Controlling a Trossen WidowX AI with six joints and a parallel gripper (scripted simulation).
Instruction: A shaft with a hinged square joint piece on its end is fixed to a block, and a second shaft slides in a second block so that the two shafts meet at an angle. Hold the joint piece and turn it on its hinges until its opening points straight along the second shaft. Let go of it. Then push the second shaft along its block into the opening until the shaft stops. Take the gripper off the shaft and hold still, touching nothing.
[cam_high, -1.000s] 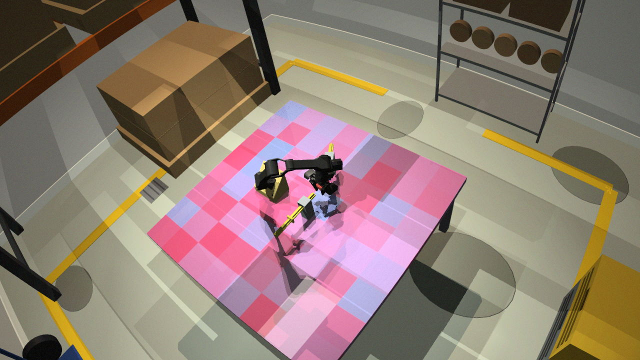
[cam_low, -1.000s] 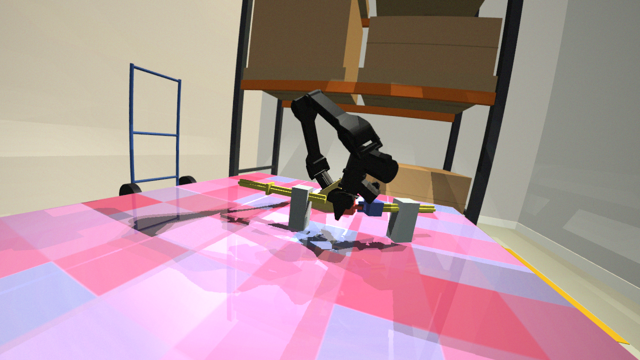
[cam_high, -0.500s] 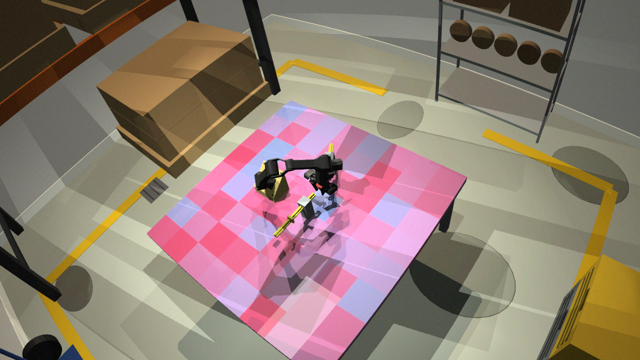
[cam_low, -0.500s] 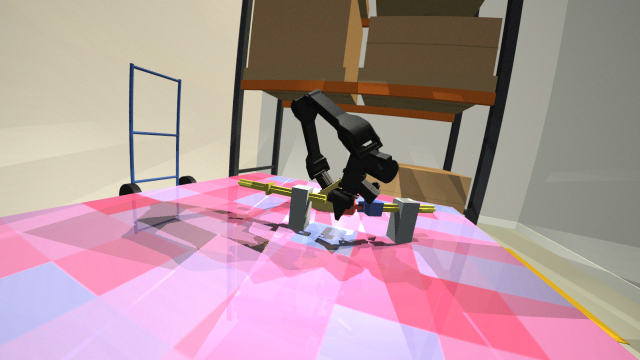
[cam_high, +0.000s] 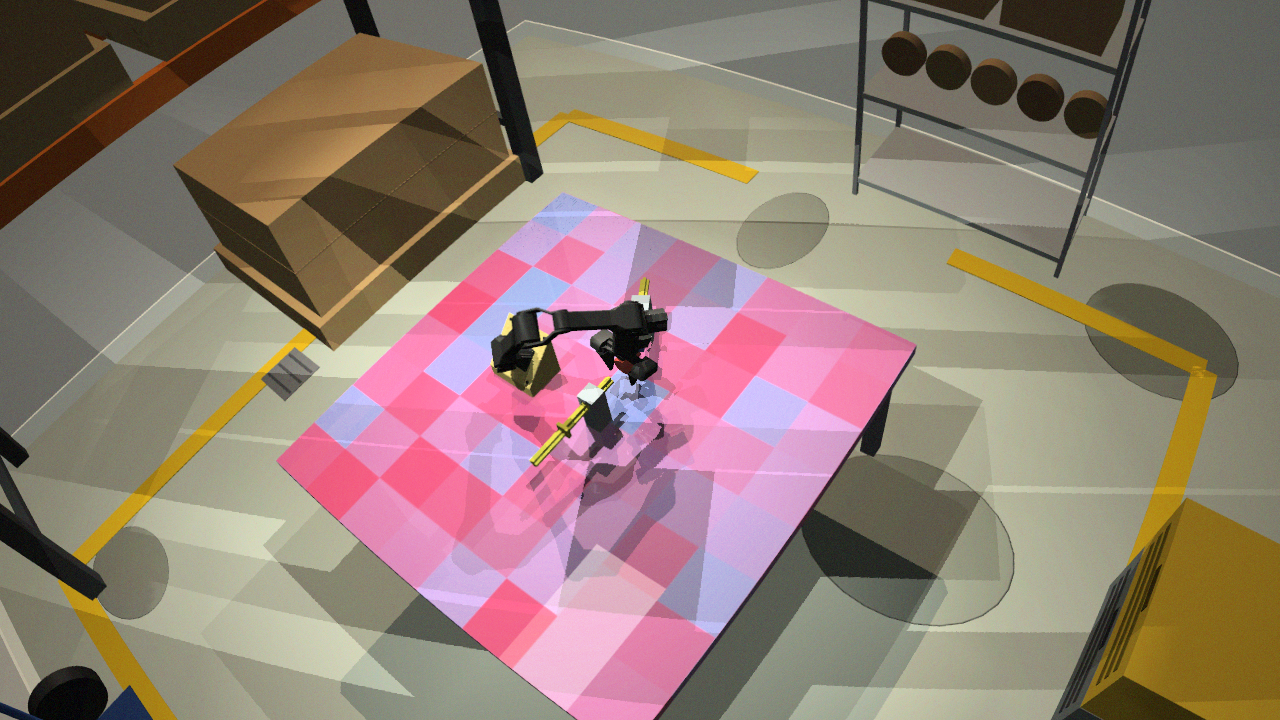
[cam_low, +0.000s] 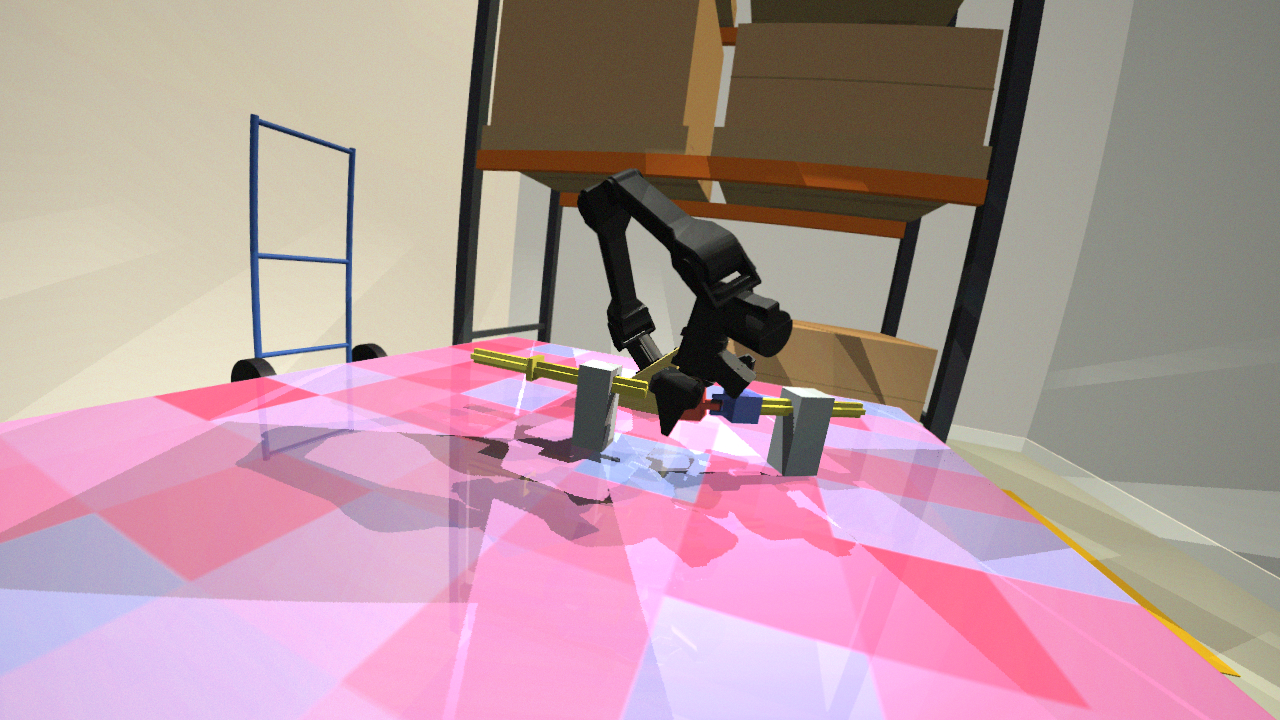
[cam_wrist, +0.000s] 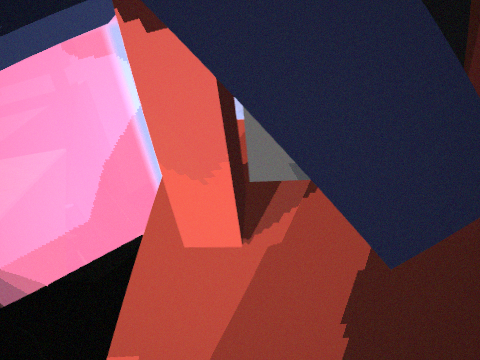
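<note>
My gripper tip is 30 mm to the right of the red joint piece and 40 mm below it.
</note>
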